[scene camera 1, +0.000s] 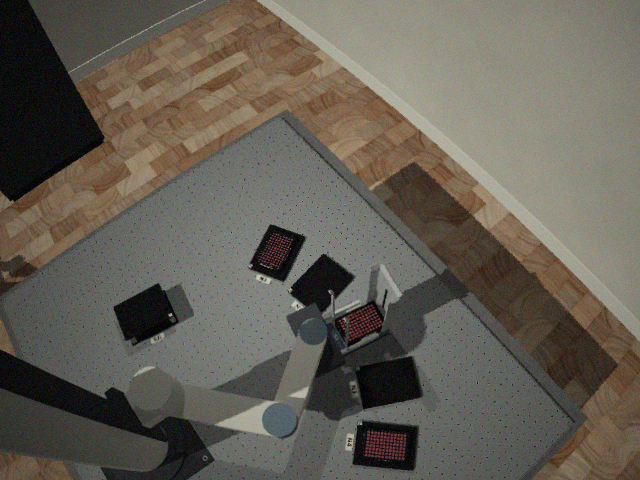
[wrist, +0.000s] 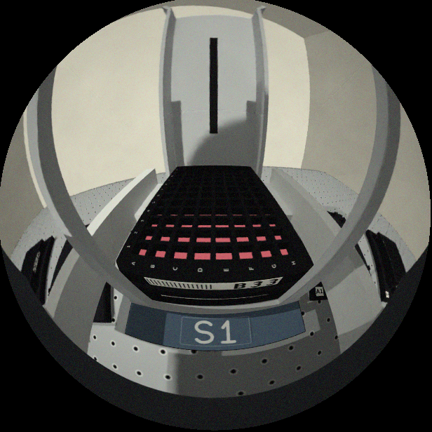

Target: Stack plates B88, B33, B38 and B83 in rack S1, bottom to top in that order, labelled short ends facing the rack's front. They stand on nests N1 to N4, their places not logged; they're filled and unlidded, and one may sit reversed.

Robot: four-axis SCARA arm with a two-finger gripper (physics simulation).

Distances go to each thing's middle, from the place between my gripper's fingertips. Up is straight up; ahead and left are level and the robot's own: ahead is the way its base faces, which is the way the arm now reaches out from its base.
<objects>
I see my gripper 3 cm past the rack S1 (wrist: pixel 160 326), 1 cm to the right of it and 6 cm above it. From my hand the other things lie so: nest N3 (scene camera 1: pixel 388 382): 6 cm behind, 17 cm to the right, 7 cm below; then nest N2 (scene camera 1: pixel 314 284): 2 cm behind, 19 cm to the left, 7 cm below; then tall back panel (wrist: pixel 194 145): 4 cm ahead, 1 cm to the right, 9 cm above.
</objects>
